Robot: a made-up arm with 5 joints.
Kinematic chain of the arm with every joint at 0, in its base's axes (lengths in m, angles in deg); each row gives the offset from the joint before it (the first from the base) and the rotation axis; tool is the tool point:
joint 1: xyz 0 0 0.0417 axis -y
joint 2: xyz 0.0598 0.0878 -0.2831 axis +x
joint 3: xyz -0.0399 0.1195 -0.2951 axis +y
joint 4: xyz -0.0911 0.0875 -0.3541 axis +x
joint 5: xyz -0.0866 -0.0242 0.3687 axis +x
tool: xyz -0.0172 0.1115 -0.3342
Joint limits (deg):
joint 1: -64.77..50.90
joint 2: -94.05..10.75
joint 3: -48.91..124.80
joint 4: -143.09..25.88
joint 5: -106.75..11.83
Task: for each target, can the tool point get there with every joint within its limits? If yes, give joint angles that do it. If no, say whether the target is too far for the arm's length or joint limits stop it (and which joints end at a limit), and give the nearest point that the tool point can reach.
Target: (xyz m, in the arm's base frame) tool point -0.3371 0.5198 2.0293
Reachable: no: too far | nearest point -0.4502 0.3331 0.3486 | short by 1.695 m
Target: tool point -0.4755 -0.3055 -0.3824
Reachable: yes | joints -22.48 -68.29 24.85 -25.65 -31.51
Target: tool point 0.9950 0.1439 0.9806
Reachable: no: joint limits stop it (at a limit: joint 1, joint 2, joint 5) | nearest point 0.5353 0.2790 -0.0535 | short by 1.140 m
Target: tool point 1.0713 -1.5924 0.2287
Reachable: no: too far | nearest point 0.5537 -0.7064 -0.0485 | short by 1.063 m
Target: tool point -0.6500 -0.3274 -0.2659
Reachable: yes | joints -53.23 -57.47 -6.81 -37.56 -33.61
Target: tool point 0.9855 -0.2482 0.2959
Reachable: no: joint limits stop it (at a limit: joint 1, joint 2, joint 3, joint 5) | nearest point 0.5872 -0.1580 -0.0963 | short by 0.566 m
